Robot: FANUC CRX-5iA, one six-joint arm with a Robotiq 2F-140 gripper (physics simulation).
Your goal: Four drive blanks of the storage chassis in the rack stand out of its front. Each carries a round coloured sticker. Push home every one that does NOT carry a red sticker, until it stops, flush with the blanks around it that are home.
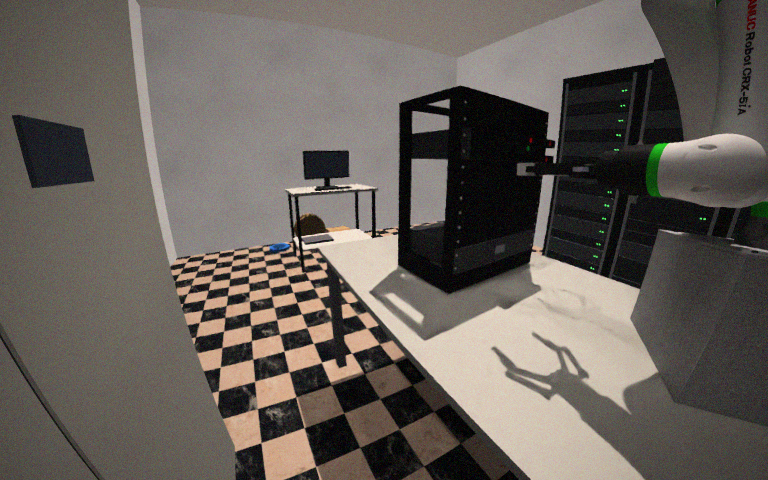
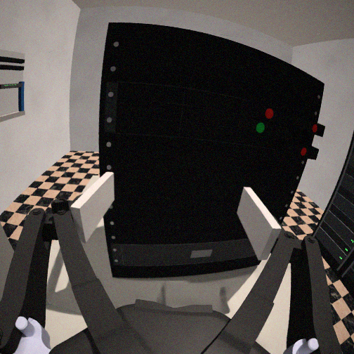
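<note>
The black rack stands upright with its dark front toward the gripper. A green sticker is at the right of the chassis's upper part, just below a red sticker. Farther right, an upper red sticker and a lower red sticker are on dark blocks standing out at the rack's edge. The blanks' outlines are hard to see against the black. My gripper is open and empty at the front, its fingers lower than the green sticker. Whether it touches the rack cannot be told.
The rack stands on a pale table. Server cabinets with green lights stand behind it at the right. A desk with a monitor stands at the back. A grey block is at the right, beneath the arm.
</note>
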